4 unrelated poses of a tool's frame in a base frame.
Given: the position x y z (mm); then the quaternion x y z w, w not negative.
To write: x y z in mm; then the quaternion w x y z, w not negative. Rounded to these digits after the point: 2 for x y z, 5 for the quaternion.
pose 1, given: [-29.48, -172.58, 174.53, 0.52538, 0.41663, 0.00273, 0.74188]
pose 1, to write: [-29.48, -172.58, 174.53, 0.74188, 0.52538, 0.41663, 0.00273]
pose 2, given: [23.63, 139.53, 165.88, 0.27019, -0.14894, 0.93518, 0.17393]
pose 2, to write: [23.63, 139.53, 165.88, 0.17393, 0.27019, -0.14894, 0.93518]
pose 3, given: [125.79, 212.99, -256.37, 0.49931, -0.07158, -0.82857, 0.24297]
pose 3, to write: [125.79, 212.99, -256.37, 0.24297, 0.49931, -0.07158, -0.82857]
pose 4, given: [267.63, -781.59, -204.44, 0.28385, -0.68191, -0.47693, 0.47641]
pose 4, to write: [267.63, -781.59, -204.44, 0.47641, 0.28385, -0.68191, -0.47693]
